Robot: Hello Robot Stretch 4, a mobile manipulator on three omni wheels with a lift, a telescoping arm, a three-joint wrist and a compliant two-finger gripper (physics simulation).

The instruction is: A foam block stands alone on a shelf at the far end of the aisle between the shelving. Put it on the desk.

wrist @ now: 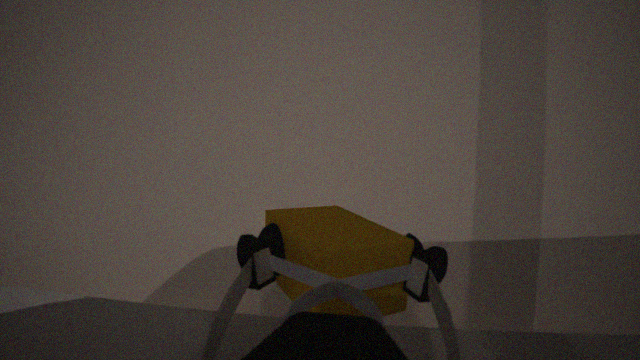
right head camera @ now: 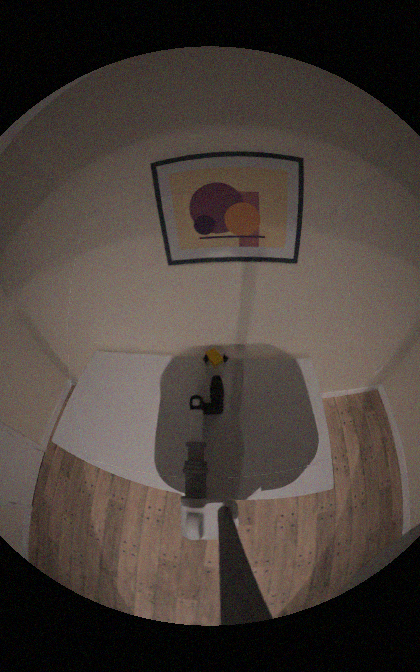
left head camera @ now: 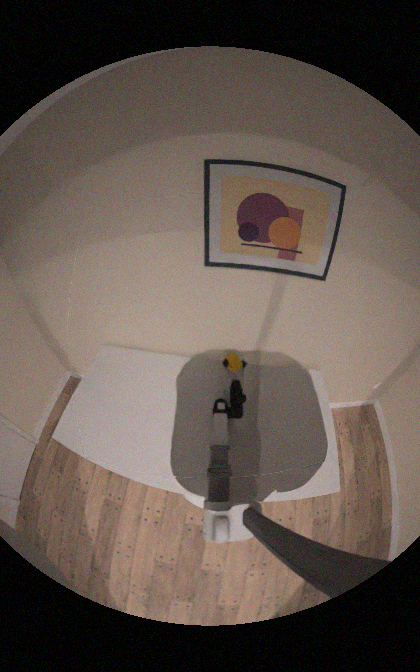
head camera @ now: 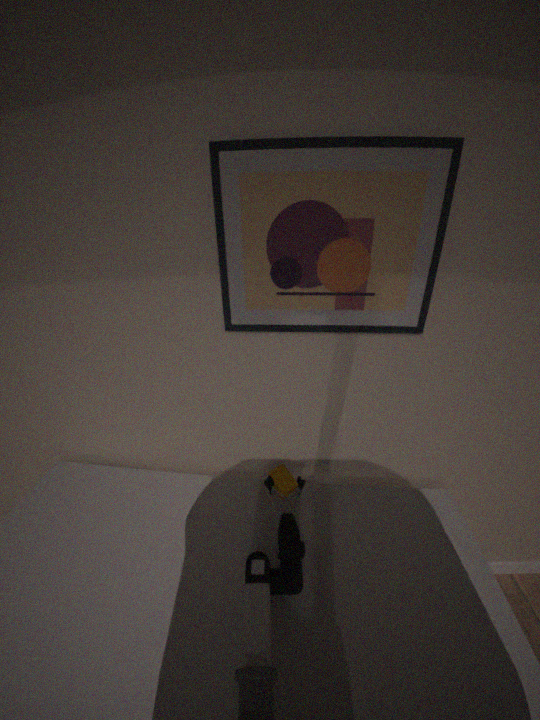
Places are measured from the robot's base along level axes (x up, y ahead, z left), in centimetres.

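Pixels of known places: gripper, fingertip midpoint: (head camera: 283, 476).
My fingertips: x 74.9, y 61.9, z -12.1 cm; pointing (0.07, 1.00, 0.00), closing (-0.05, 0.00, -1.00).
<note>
Behind a point stands the place of what it marks.
The yellow foam block (head camera: 283, 480) @[x 76.7, y 58.9, z -11.8 cm] (left head camera: 233, 362) (right head camera: 215, 357) (wrist: 340, 245) @[x 76.1, y 55.7, z -12.4 cm] is held, turned at an angle, between the two fingertips. My gripper (head camera: 284, 482) @[x 74.9, y 61.9, z -12.1 cm] (left head camera: 234, 363) (right head camera: 215, 358) (wrist: 338, 249) @[x 74.9, y 61.9, z -12.1 cm] is shut on it, with a dark pad at each side. The white desk (head camera: 104, 552) @[x 68.3, y 40.4, z 42.2 cm] (left head camera: 120, 415) (right head camera: 110, 415) lies under the arm, with a large shadow over its middle and right. The block shows near the desk's back edge, close to the wall. Whether its underside touches the desk top is hidden.
A framed picture (head camera: 323, 329) @[x 126.2, y 67.4, z -23.0 cm] (left head camera: 265, 268) (right head camera: 232, 260) hangs on the wall behind the desk. The arm (left head camera: 219, 470) (right head camera: 195, 470) reaches over the desk from its front edge. Wooden floor (left head camera: 150, 540) (right head camera: 145, 540) shows in front of the desk and to its right.
</note>
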